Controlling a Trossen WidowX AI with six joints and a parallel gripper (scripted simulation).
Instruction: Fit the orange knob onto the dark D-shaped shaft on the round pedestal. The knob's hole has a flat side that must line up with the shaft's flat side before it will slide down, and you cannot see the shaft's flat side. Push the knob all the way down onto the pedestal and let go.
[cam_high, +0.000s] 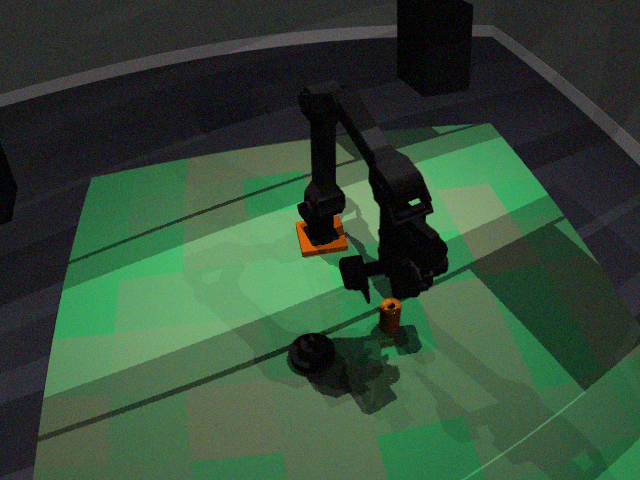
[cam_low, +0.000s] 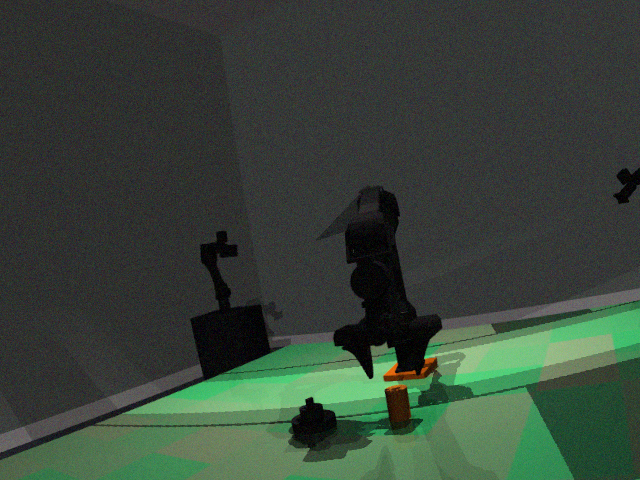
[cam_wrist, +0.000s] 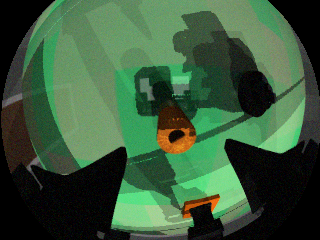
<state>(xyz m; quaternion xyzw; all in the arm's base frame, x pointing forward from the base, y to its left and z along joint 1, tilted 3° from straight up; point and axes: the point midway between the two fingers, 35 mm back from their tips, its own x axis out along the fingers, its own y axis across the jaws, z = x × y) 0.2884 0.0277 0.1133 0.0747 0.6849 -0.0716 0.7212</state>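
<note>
My gripper tip is 5 cm above the orange knob. Round my gripper tip: dark round pedestal (16 cm to the right, 5 cm below, 1 cm ahead).
</note>
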